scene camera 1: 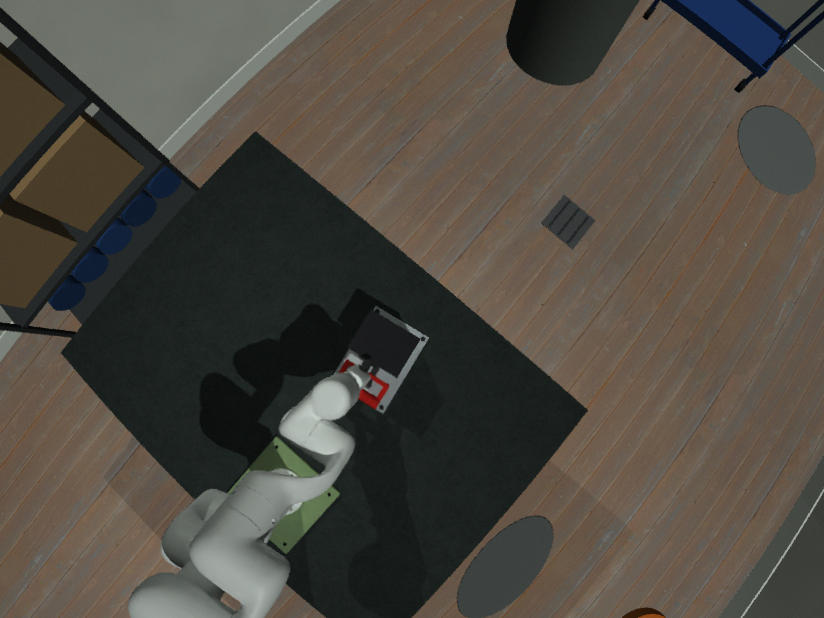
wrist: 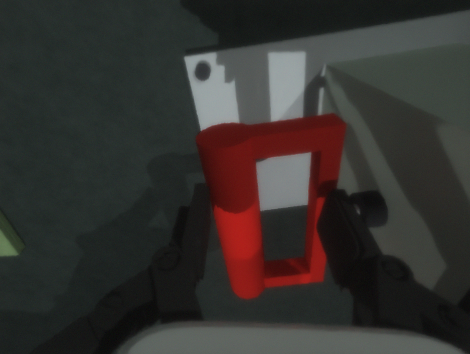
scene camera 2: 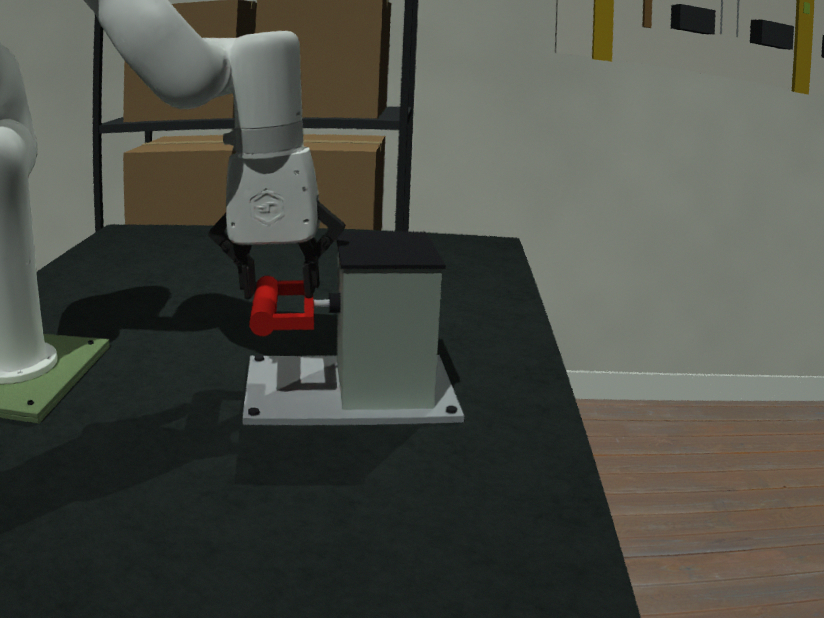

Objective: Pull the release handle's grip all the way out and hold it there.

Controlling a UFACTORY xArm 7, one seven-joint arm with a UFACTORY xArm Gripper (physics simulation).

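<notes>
The release handle point(scene camera 1: 372, 400) point(scene camera 2: 264, 309) point(wrist: 237, 225) is a red rectangular frame with a thick round grip bar on the side away from the housing. A short metal rod joins it to a black collar point(scene camera 2: 334, 302) point(wrist: 374, 208) on the pale housing point(scene camera 2: 389, 332) with a dark top point(scene camera 1: 386, 342). My gripper point(scene camera 1: 368, 369) point(scene camera 2: 278, 294) point(wrist: 266, 205) points down over the handle and is shut on it. One finger lies against the outer side of the grip, the other at the back bar beside the housing. The exact contact at the back bar is partly hidden.
The housing stands on a pale baseplate point(scene camera 1: 399, 382) point(scene camera 2: 292, 409) point(wrist: 217, 107) with dark bolts, on a dark mat point(scene camera 1: 219, 266) point(scene camera 2: 399, 525). The arm's green base plate point(scene camera 1: 309, 512) point(scene camera 2: 73, 365) is nearby. A shelf rack point(scene camera 2: 407, 133) with cardboard boxes point(scene camera 2: 319, 59) stands behind.
</notes>
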